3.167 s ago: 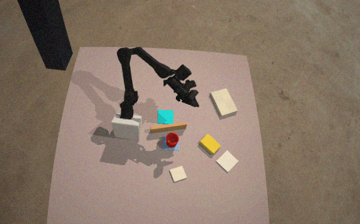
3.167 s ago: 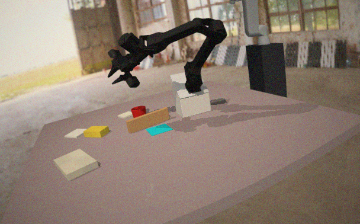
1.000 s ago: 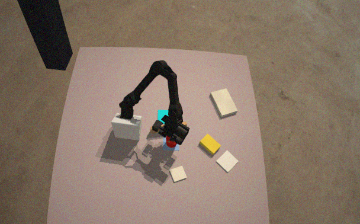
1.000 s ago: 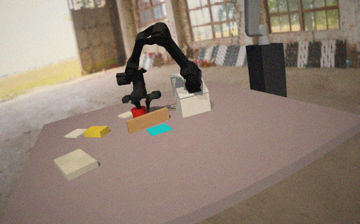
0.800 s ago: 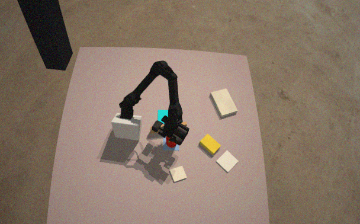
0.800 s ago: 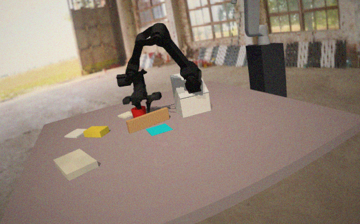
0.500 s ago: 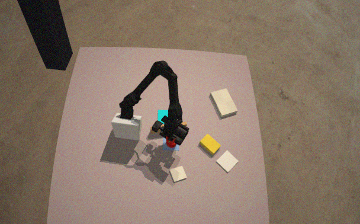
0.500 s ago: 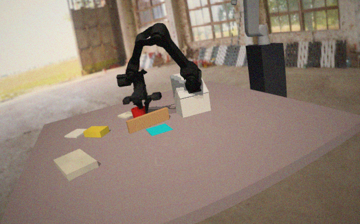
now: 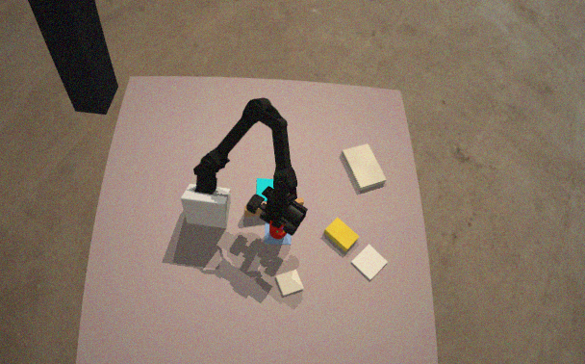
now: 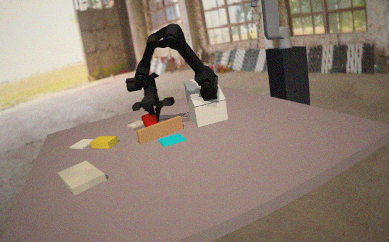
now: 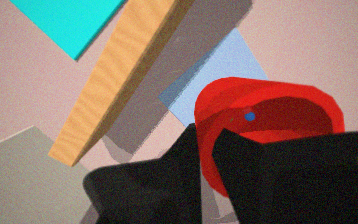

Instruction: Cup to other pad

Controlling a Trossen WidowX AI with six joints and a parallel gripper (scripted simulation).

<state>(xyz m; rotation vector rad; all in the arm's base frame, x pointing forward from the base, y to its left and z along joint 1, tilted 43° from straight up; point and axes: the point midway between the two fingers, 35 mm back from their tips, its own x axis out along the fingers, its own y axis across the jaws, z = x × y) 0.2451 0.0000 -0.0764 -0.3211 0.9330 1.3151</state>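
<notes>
Right now the blue marble is 4 cm ahead of my gripper tip, 3 cm to the right of it and 2 cm below it. The rest, counted from my gripper tip: pale blue pad: 5 cm below, 3 cm ahead, 1 cm to the right; then wooden wall: 7 cm to the left, 3 cm below; then red cup: 3 cm ahead, 2 cm to the right.
</notes>
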